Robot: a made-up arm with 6 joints. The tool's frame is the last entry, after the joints. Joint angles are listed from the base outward. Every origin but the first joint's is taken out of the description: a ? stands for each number. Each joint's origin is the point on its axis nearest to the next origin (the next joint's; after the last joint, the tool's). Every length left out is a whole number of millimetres.
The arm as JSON. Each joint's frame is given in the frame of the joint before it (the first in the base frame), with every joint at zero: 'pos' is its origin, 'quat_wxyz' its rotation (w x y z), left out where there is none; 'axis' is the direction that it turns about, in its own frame. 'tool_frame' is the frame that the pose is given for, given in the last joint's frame.
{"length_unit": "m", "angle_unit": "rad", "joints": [
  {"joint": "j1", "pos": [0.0, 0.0, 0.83], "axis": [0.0, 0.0, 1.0]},
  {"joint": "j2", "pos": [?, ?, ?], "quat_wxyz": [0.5, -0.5, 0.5, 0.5], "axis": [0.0, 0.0, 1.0]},
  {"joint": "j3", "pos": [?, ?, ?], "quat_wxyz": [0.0, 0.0, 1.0, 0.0], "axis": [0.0, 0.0, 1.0]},
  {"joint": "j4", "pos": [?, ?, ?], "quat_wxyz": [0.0, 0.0, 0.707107, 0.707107], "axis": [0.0, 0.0, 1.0]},
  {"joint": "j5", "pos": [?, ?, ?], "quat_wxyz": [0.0, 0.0, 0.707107, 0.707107], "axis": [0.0, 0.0, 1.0]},
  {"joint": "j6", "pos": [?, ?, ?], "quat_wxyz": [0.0, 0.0, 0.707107, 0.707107], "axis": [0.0, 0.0, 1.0]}
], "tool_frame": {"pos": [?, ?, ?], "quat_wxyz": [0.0, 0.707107, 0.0, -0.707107]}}
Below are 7 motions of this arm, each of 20 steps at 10 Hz.
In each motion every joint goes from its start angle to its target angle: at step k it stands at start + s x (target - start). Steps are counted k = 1, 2, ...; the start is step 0. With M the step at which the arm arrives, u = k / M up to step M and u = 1 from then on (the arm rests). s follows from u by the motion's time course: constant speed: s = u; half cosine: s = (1 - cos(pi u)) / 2; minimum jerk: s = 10 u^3 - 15 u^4 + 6 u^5.
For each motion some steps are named. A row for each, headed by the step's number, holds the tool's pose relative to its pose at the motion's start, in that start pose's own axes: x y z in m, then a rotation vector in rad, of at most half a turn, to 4 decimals.
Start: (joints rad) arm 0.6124 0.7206 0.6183 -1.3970 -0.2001 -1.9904
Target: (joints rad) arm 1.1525 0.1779 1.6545 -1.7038 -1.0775 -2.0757
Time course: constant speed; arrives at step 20
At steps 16, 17, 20:
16: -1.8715 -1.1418 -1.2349 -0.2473 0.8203 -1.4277
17: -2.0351 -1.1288 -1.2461 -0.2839 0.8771 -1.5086
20: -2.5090 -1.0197 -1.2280 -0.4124 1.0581 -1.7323

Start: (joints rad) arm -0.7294 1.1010 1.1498 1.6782 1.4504 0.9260
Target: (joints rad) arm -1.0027 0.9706 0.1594 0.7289 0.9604 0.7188
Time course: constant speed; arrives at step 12
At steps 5, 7, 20:
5: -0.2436 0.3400 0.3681 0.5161 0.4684 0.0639
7: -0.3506 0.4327 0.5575 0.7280 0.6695 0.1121
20: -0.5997 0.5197 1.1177 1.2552 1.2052 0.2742

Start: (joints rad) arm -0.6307 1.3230 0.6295 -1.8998 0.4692 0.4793
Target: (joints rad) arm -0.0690 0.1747 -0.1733 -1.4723 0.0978 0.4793
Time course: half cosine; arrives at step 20
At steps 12, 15, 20:
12: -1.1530 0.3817 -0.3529 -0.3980 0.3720 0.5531
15: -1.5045 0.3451 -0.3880 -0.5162 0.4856 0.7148
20: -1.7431 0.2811 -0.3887 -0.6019 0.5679 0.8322

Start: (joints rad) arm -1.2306 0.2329 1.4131 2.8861 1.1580 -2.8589
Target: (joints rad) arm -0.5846 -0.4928 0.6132 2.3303 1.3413 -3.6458
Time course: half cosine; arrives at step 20
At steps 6, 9, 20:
6: -0.0941 0.1406 0.0376 0.2113 0.0194 0.2455
9: -0.2205 0.2607 0.0525 0.4185 0.0877 0.5011
20: -0.6175 0.4204 -0.0362 0.8540 0.5107 1.1419

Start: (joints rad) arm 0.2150 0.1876 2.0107 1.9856 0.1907 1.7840
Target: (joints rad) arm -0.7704 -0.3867 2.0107 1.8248 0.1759 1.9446
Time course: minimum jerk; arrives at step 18
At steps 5, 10, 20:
5: -0.0011 0.0513 -0.1931 -0.1417 0.0637 0.0118
10: -0.0931 -0.1634 -0.9120 -0.6109 0.3276 -0.0171
20: -0.3285 -0.7678 -1.3357 -0.9665 0.5894 -0.1333

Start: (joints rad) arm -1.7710 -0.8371 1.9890 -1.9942 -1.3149 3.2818
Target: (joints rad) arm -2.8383 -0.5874 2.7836 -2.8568 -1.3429 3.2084
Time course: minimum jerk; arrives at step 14
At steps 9, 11, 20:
9: 1.0145 0.0381 1.3107 0.4353 -0.8314 -0.5350
11: 1.0430 0.0120 1.6799 0.6352 -1.0072 -0.6472
20: 1.0327 -0.0041 1.8198 0.7237 -1.0716 -0.6880

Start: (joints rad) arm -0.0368 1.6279 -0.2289 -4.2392 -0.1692 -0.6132
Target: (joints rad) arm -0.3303 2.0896 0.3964 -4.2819 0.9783 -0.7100
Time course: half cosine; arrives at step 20
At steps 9, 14, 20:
9: 0.1515 -0.0895 0.0083 0.1734 -0.4378 0.2147
14: 0.2511 -0.1499 -0.0093 0.2902 -0.8412 0.3721
20: 0.2937 -0.1737 -0.0318 0.3344 -1.0702 0.4469

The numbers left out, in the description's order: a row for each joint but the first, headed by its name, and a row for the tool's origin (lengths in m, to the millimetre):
j2: 0.14 0.0 0.0
j3: -0.87 0.0 0.0
j4: 0.25 -1.54 0.0
j5: 0.0 0.0 0.0
j6: 0.0 -0.18 0.0
tool: 0.0 0.0 0.0

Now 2 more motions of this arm.
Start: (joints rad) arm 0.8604 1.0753 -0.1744 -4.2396 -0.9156 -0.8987
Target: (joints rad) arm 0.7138 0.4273 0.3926 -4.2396 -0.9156 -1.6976
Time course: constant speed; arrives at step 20
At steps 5, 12, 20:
5: 0.0234 -0.5393 0.0253 0.4273 -0.0300 -0.2026
12: -0.1199 -1.2948 -0.1467 1.0050 -0.1383 -0.4984
20: -0.5433 -2.0044 -0.5982 1.6111 -0.3817 -0.8577

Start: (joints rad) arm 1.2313 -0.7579 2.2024 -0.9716 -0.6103 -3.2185
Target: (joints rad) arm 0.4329 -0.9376 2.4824 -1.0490 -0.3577 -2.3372
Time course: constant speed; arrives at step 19
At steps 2, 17, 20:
2: 0.0430 -0.1726 0.0985 -0.1455 -0.0172 -0.0683
17: -0.1452 -1.2777 1.1049 -1.0235 0.0377 -0.7200
20: -0.2403 -1.3854 1.2469 -1.1041 0.0735 -0.8183

